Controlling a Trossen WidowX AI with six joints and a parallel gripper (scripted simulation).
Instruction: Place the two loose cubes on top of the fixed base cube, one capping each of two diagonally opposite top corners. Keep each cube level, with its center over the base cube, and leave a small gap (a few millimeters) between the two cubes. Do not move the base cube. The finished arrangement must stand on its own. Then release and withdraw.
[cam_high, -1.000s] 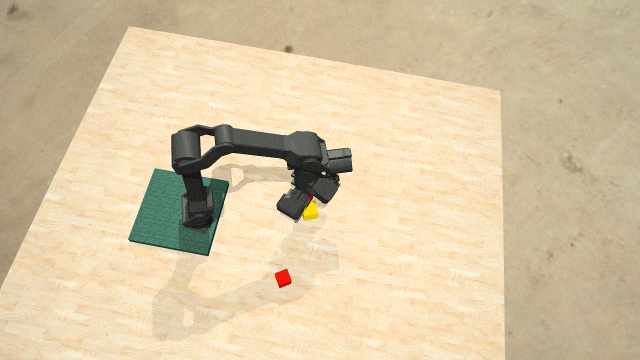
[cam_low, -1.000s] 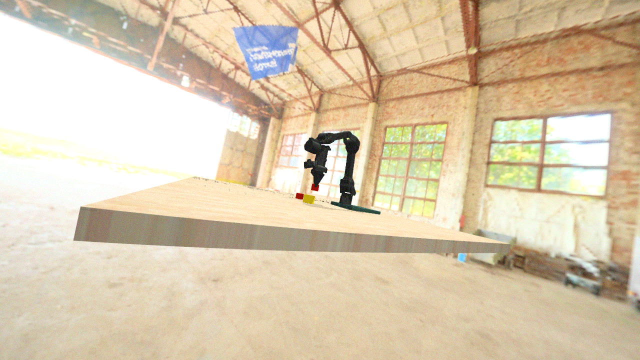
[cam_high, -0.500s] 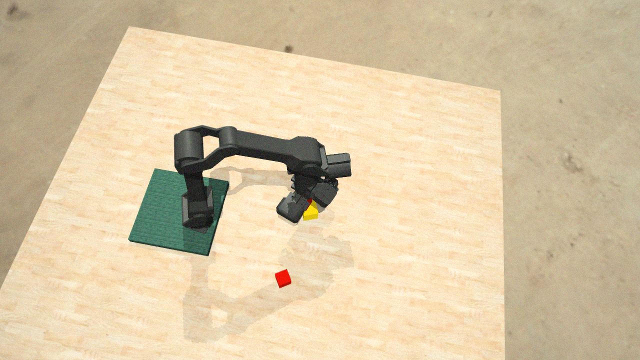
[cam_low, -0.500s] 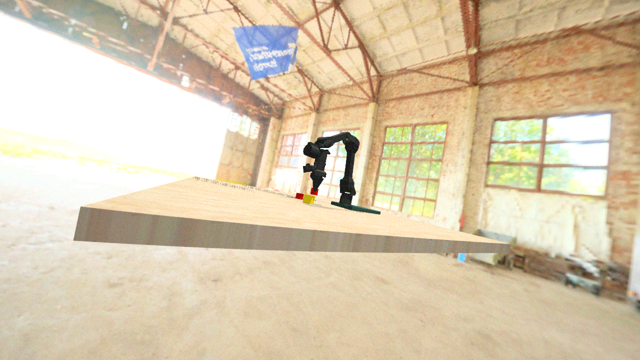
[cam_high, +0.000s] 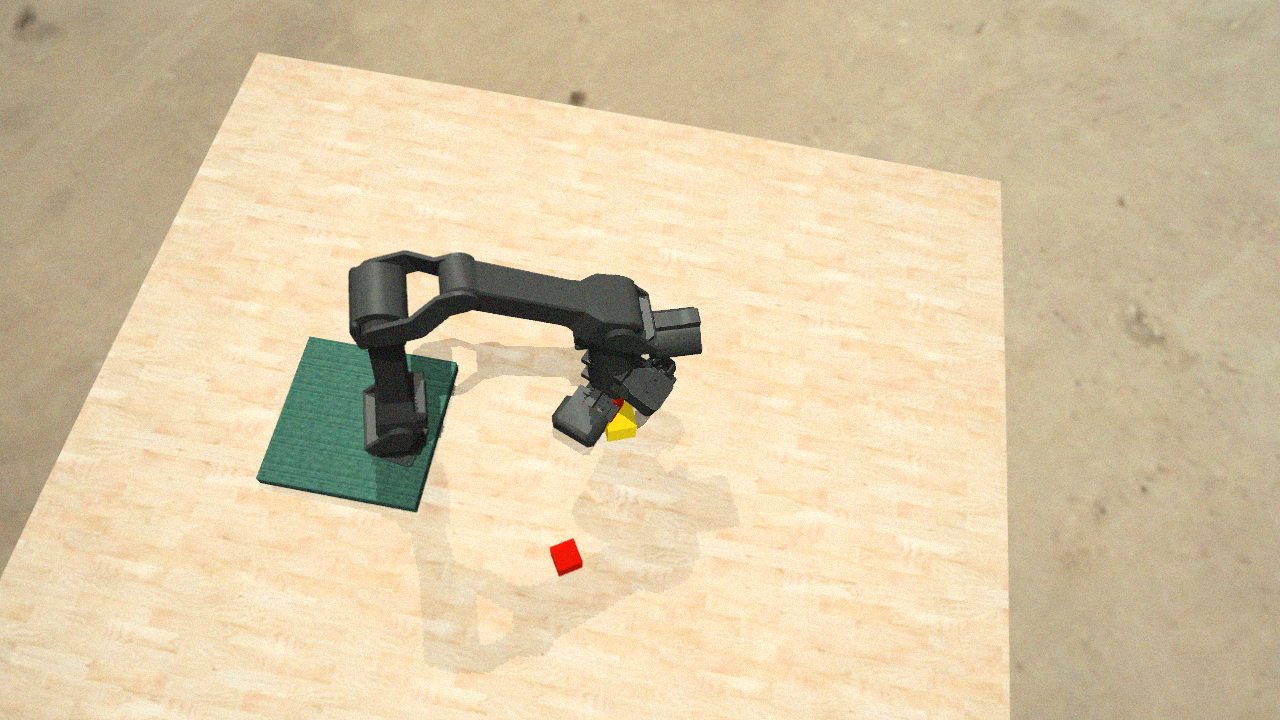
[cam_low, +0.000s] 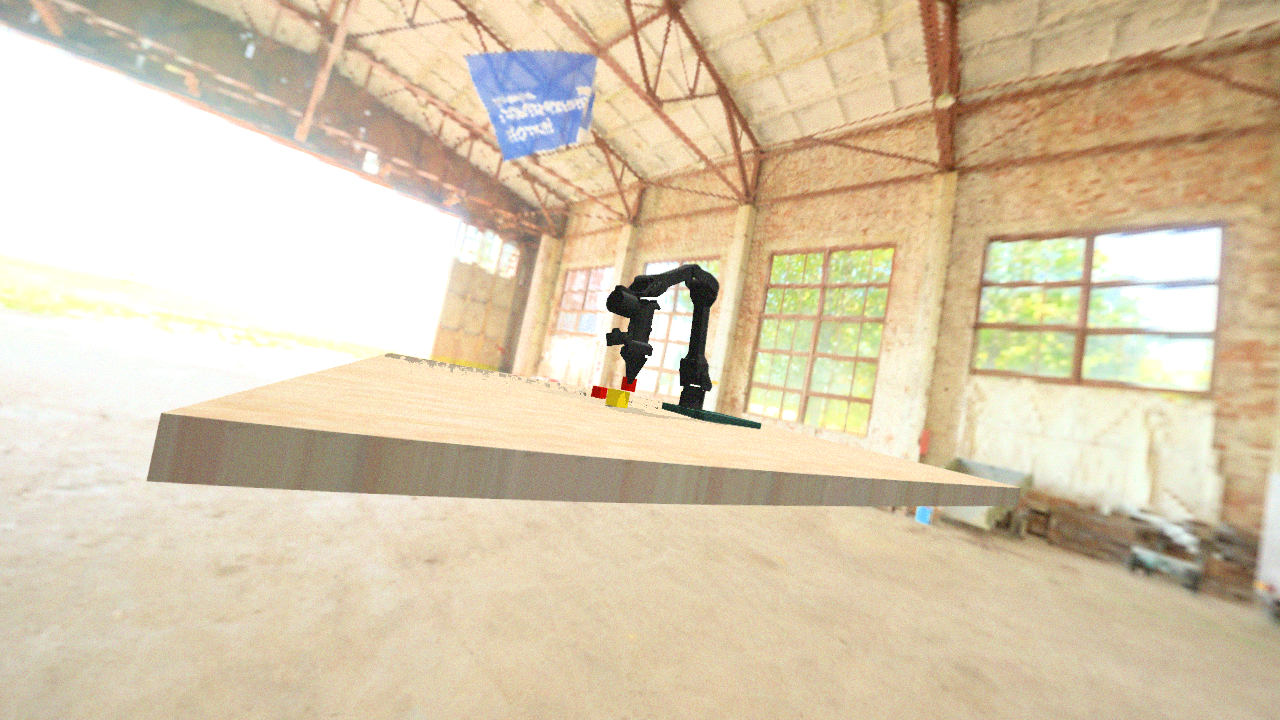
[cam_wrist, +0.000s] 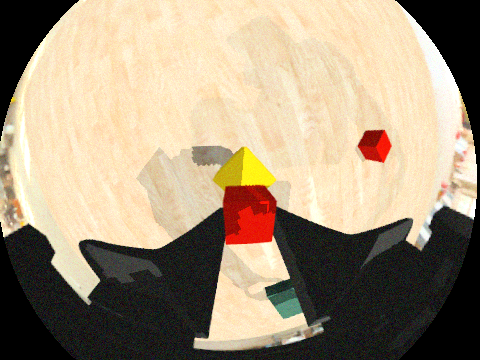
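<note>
The yellow base cube lies 20 mm ahead of my gripper tip and 40 mm below it.
</note>
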